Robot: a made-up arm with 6 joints. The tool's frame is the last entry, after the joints. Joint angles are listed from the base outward. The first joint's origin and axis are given. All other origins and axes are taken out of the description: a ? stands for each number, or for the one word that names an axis. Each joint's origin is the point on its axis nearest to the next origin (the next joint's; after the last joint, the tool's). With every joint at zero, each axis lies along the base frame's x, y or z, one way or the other. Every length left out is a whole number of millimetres.
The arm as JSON. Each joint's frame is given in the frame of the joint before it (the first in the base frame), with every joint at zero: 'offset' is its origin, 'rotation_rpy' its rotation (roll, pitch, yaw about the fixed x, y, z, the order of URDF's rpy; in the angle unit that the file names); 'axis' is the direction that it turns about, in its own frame. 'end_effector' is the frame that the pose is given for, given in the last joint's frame.
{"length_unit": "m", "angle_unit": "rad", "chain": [
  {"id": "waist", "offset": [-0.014, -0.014, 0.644], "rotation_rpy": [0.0, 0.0, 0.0], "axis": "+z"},
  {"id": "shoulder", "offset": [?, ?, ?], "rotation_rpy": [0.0, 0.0, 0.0], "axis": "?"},
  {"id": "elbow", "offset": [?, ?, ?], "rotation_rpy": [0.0, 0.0, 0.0], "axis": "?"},
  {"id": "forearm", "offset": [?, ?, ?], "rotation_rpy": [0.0, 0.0, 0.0], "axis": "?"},
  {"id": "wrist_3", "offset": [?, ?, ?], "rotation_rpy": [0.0, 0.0, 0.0], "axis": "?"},
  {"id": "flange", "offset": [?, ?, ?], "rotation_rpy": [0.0, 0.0, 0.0], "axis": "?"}
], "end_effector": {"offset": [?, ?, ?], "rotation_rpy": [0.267, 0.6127, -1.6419]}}
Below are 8 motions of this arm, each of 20 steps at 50 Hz.
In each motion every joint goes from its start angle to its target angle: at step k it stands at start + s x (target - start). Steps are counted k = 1, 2, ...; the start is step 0. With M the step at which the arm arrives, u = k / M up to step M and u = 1 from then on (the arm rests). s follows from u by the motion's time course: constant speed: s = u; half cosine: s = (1 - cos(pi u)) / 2; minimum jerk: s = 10 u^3 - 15 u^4 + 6 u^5.
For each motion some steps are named. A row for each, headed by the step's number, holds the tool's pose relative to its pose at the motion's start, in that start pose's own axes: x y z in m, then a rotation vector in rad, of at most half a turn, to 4 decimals.
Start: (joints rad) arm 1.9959 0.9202 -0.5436 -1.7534 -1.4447 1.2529
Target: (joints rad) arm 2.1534 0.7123 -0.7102 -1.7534 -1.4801 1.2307
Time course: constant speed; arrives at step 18
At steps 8, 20:
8: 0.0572 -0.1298 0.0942 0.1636 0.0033 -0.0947
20: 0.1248 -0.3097 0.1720 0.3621 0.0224 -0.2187

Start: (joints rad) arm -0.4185 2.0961 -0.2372 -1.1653 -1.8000 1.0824
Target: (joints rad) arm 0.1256 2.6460 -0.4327 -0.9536 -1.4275 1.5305
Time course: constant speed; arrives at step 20
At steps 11, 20:
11: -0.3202 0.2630 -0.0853 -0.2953 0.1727 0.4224
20: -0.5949 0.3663 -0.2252 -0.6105 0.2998 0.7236

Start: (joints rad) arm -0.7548 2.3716 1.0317 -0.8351 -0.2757 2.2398
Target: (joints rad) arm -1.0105 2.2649 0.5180 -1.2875 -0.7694 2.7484
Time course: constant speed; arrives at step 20
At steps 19, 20:
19: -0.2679 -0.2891 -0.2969 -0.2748 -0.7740 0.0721
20: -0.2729 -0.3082 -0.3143 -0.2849 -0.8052 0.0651

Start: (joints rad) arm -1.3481 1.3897 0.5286 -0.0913 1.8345 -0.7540
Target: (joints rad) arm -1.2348 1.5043 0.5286 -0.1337 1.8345 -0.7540
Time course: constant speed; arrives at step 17
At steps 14, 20:
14: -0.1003 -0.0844 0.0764 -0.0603 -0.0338 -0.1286
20: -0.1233 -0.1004 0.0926 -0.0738 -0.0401 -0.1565

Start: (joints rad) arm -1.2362 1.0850 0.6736 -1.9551 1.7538 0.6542
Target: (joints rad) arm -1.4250 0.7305 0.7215 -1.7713 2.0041 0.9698
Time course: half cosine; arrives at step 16
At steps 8, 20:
8: 0.0108 0.0626 0.2104 -0.3741 0.0690 0.0152
20: 0.0416 0.1567 0.3993 -0.7320 0.1765 0.0243

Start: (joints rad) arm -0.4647 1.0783 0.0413 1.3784 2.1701 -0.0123
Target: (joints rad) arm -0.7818 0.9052 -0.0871 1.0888 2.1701 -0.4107
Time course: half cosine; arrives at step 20
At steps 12, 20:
12: -0.0114 0.0689 -0.2492 0.2426 0.3310 -0.1728
20: -0.0387 0.1179 -0.3668 0.3261 0.5232 -0.2677

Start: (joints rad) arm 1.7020 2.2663 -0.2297 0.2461 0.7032 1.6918
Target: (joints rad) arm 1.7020 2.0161 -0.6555 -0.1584 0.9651 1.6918
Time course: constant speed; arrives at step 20
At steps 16, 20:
16: -0.0443 -0.0146 -0.4814 0.2891 -0.3574 -0.0074
20: -0.0225 -0.0239 -0.5996 0.3602 -0.4420 0.0286

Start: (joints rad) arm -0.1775 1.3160 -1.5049 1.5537 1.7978 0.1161
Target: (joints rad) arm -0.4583 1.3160 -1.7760 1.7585 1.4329 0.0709
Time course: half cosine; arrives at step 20
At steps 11, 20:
11: -0.0578 -0.0132 -0.1037 0.2338 0.0371 -0.0612
20: -0.1155 -0.0102 -0.1669 0.3805 0.0402 -0.1169

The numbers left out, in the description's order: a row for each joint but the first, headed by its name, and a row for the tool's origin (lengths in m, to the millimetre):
shoulder: xyz 0.005 -0.002 0.0, axis +y
elbow: xyz 0.003 0.0 0.562, axis +y
forearm: xyz -0.012 0.0 0.673, axis +z
wrist_3: xyz 0.0 0.046 0.0, axis +y
flange: xyz -0.017 0.0 0.111, axis +z
tool: xyz -0.011 0.001 0.0

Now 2 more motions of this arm.
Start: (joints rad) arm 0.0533 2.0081 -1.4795 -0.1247 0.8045 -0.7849
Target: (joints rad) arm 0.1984 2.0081 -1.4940 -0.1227 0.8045 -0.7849
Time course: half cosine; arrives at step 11
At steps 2, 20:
2: -0.0034 -0.0102 -0.0024 0.0062 -0.0036 0.0093
20: -0.0355 -0.1287 -0.0355 0.0773 -0.0452 0.1172

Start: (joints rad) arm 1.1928 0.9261 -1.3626 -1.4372 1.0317 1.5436
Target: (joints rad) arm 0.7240 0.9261 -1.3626 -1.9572 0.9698 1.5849
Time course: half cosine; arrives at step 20
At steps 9, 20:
9: -0.0095 -0.0309 0.0406 0.3948 -0.0654 0.0604
20: -0.0230 -0.0846 0.0722 0.9334 -0.1608 0.1551

